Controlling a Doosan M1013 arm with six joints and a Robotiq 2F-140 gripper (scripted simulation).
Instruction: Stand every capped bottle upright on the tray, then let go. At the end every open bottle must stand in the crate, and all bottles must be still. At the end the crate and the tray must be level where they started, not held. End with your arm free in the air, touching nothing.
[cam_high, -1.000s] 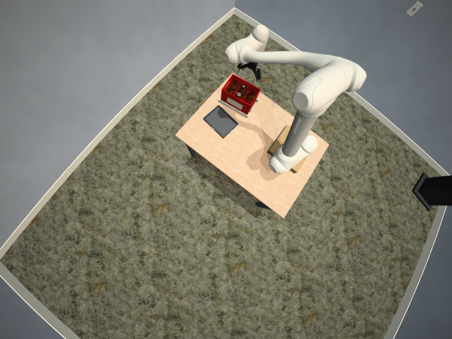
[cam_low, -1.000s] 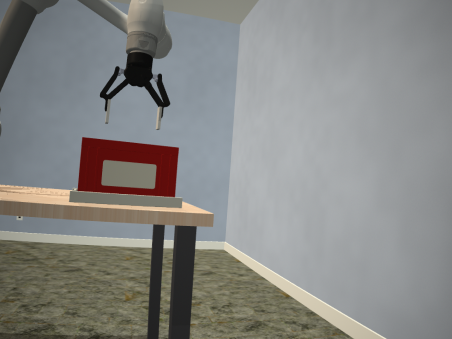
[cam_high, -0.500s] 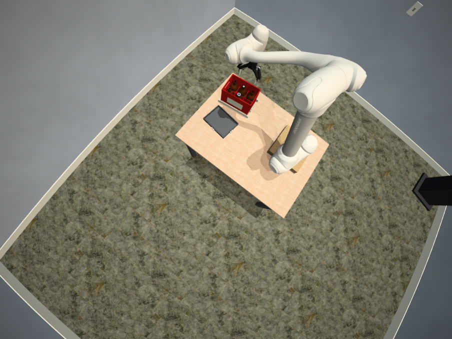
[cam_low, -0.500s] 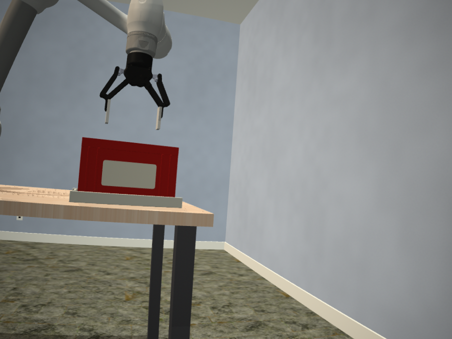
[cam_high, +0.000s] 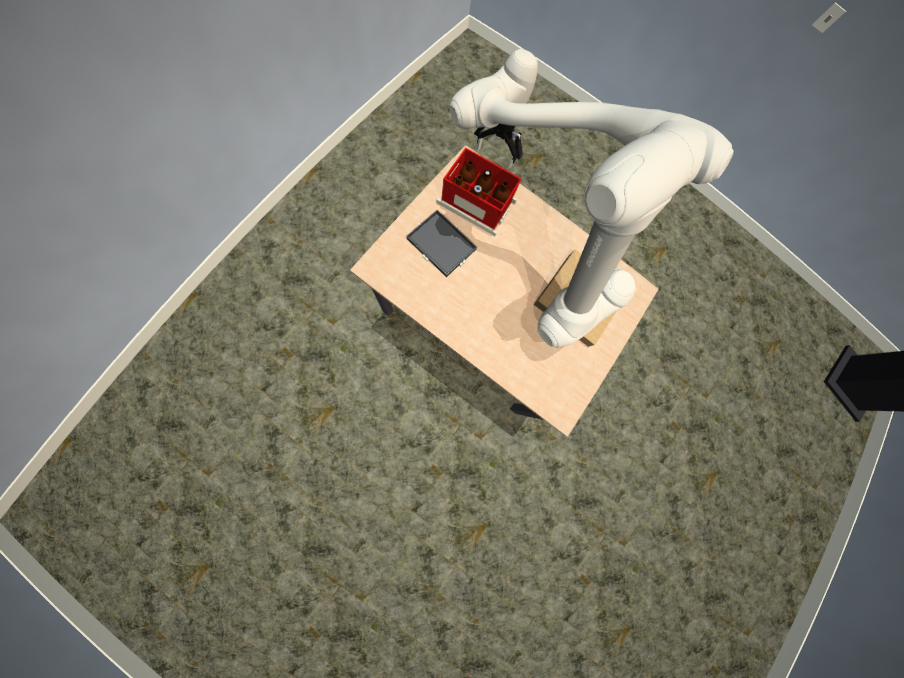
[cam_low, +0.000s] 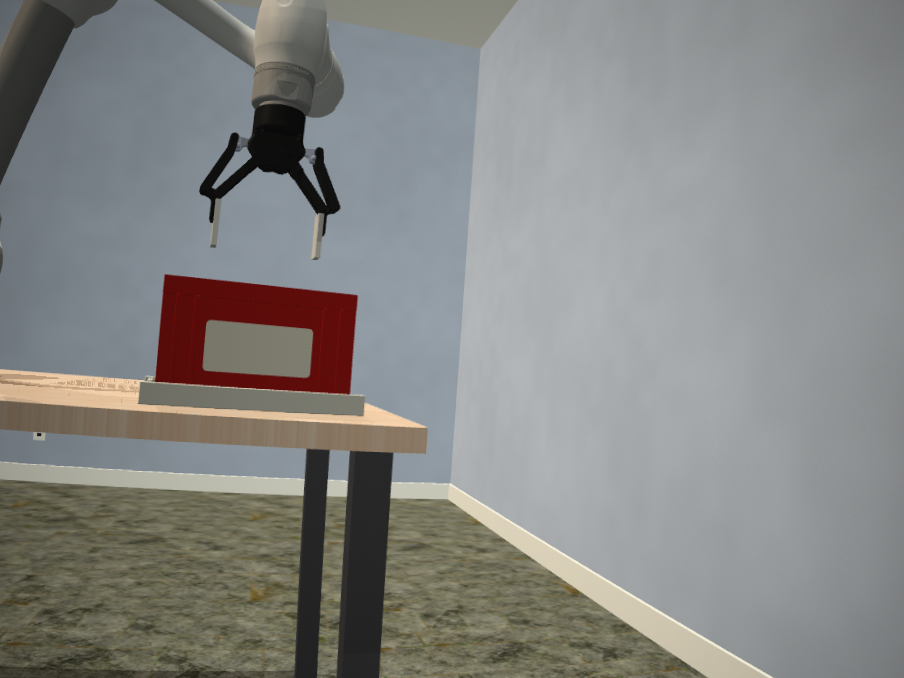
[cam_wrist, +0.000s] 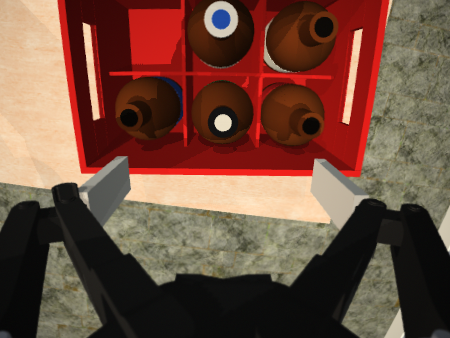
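The red crate is 2 cm behind my hand, 7 cm to the left of it and 15 cm below it. Also, from my hand: dark grey tray: 8 cm behind, 33 cm to the left, 22 cm below.
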